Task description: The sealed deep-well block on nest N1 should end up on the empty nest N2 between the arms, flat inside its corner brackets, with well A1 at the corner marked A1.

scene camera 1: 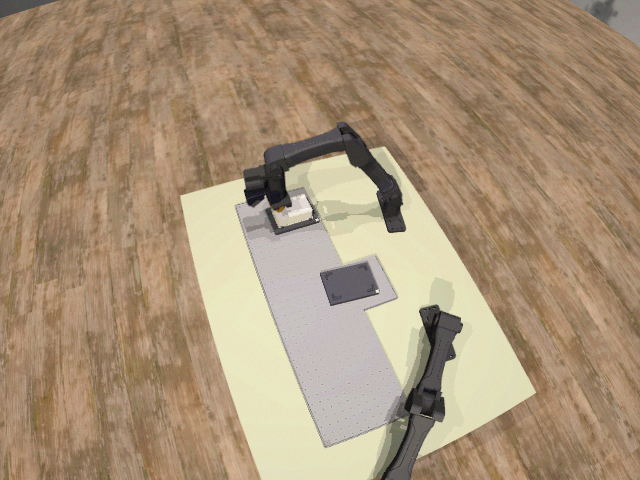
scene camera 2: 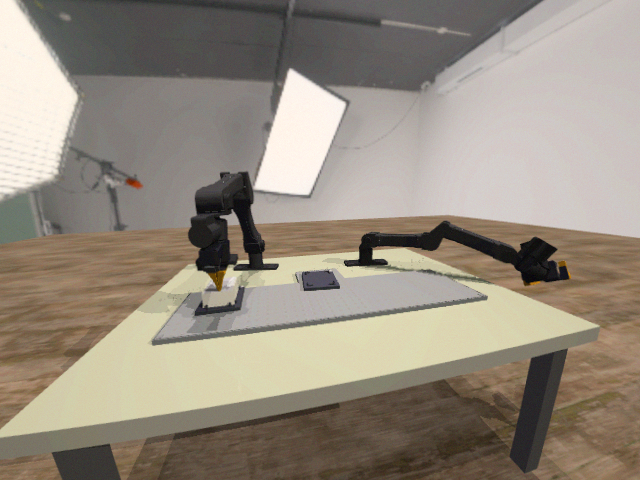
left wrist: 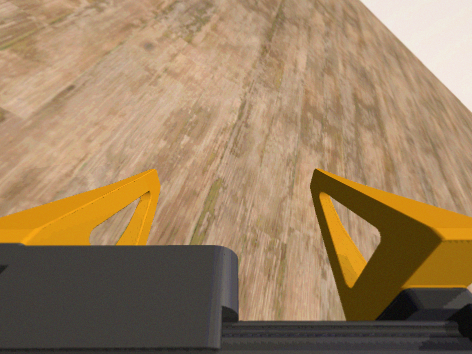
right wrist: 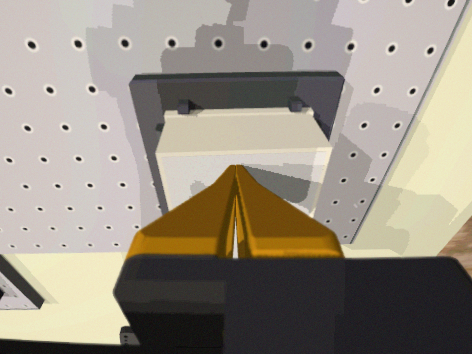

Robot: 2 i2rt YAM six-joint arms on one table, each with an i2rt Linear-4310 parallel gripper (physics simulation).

Labels:
my left gripper: open, holds nothing
my right gripper: grips a white block (scene camera 2: pixel 211 296)

